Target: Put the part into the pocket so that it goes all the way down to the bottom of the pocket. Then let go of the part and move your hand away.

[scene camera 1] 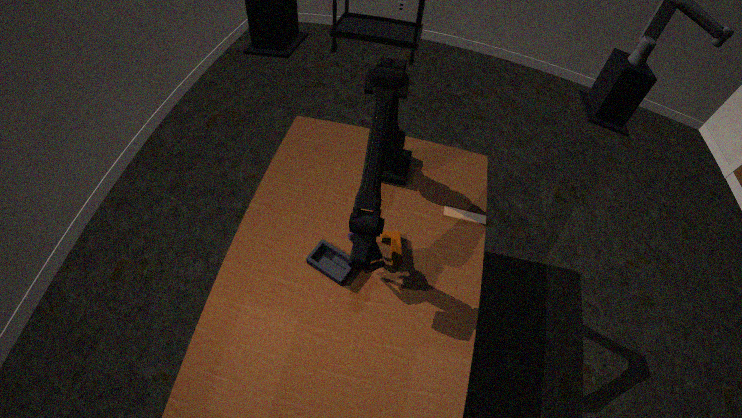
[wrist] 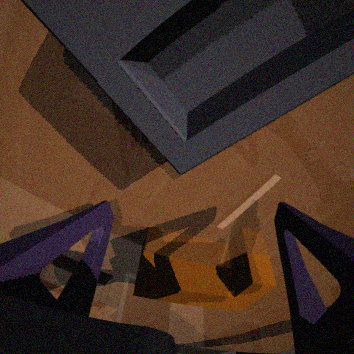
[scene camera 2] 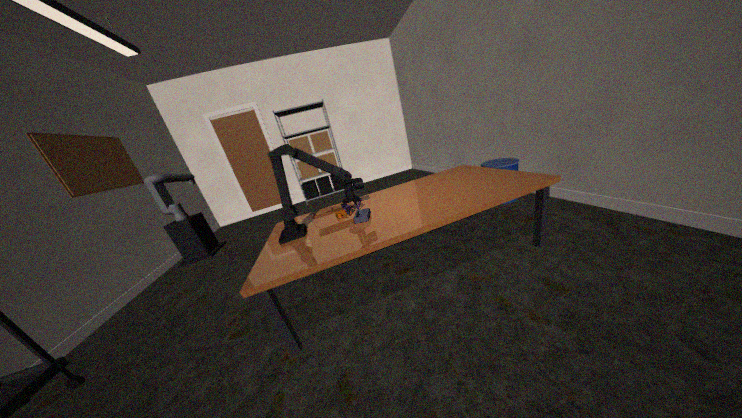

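Pixels of known places: gripper, fingertip midpoint: [wrist: 191, 210] [scene camera 2: 353, 211]; arm's base, origin of the base link: [scene camera 1: 389, 162] [scene camera 2: 293, 231].
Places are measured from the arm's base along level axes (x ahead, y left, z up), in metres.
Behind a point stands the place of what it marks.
The orange part [scene camera 1: 397, 245] @(x 0.346, y 0.104, z 0.002 m) [scene camera 2: 340, 214] @(x 0.326, y 0.048, z -0.005 m) [wrist: 200, 280] @(x 0.354, y 0.088, z -0.010 m) lies on the table beside the pocket block, with shadows across it. The blue-grey block with the rectangular pocket [scene camera 1: 325, 273] @(x 0.504, y -0.094, z -0.006 m) [scene camera 2: 362, 219] @(x 0.445, y -0.157, z -0.009 m) [wrist: 90, 42] @(x 0.491, y -0.034, z 0.008 m) sits to the part's left in scene camera 1; no part shows in the visible stretch of its pocket. My gripper [scene camera 2: 352, 208] @(x 0.416, y 0.017, z -0.005 m) [wrist: 191, 210] @(x 0.416, y 0.017, z -0.005 m) is open and empty, above the table near the block's corner. In the wrist view its fingers stand wide on either side of the orange part. The arm hides part of the block's near corner in scene camera 1.
The wooden table [scene camera 1: 270, 332] @(x 0.741, y -0.203, z -0.028 m) [scene camera 2: 441, 202] @(x 0.933, y -0.246, z -0.028 m) carries the arm's base [scene camera 1: 397, 168] @(x 0.035, y 0.039, z 0.017 m) [scene camera 2: 292, 232] @(x 0.007, y -0.054, z 0.013 m). A pale flat strip [scene camera 1: 464, 214] [wrist: 250, 201] lies near the table's side edge. A dark cart-like object [scene camera 1: 529, 332] stands beside the table.
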